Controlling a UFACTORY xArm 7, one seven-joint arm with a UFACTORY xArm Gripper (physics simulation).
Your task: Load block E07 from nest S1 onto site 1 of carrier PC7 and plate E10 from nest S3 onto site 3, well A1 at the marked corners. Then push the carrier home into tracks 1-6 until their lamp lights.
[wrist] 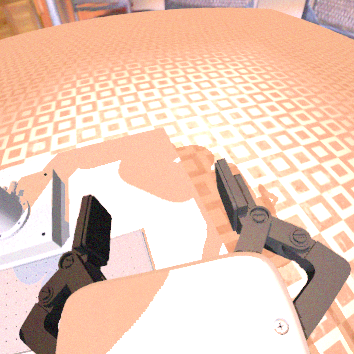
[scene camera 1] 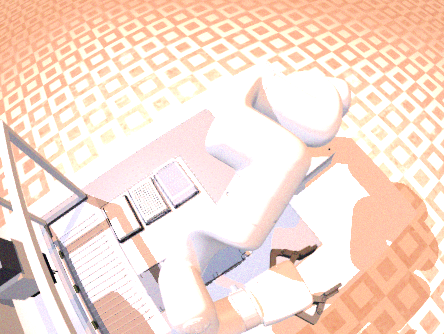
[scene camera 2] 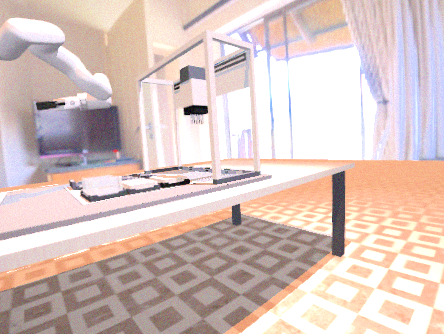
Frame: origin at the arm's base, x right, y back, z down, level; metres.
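Seen in the pictures: gripper, between the fingertips: [wrist: 157,189] [scene camera 1: 327,266] [scene camera 2: 38,106]; arm's base, origin of its link: [wrist: 7,217].
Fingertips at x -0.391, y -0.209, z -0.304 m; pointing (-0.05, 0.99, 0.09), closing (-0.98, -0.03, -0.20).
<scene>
Offsets run from my fingertips to a thing's top centre. "spot": to the spot under its first point.
A tall pale block @(dx +0.456, dy -0.186, dz +0.288 m) [scene camera 1: 176,184] [scene camera 2: 101,186] and a lower white plate with rows of wells @(spot: dx +0.433, dy -0.291, dz +0.316 m) [scene camera 1: 148,201] [scene camera 2: 140,184] sit side by side in dark-based nests. A third dark-edged nest position @(spot: dx +0.410, dy -0.396, dz +0.315 m) [scene camera 1: 123,220] is beside them, with a white surface. Labels and corner marks are too small to read. A grey-blue flat piece @(spot: dx +0.138, dy -0.166, dz +0.331 m) [scene camera 1: 224,266], perhaps the carrier, shows partly under the arm; its sites are mostly hidden. The ribbed white tracks [scene camera 1: 102,262] lie at the left. My gripper [scene camera 1: 327,267] [scene camera 2: 41,105] [wrist: 157,189] is open and empty, high above the table and away from the nests.
A gantry frame [scene camera 1: 42,162] [scene camera 2: 210,110] stands over the track end, carrying a head with thin tips @(dx +0.270, dy -0.611, dz -0.060 m) [scene camera 2: 194,94]. The arm [scene camera 1: 260,200] [scene camera 2: 80,72] spans the middle of scene camera 1's view. An upright grey panel [wrist: 59,210] stands by the arm's base.
</scene>
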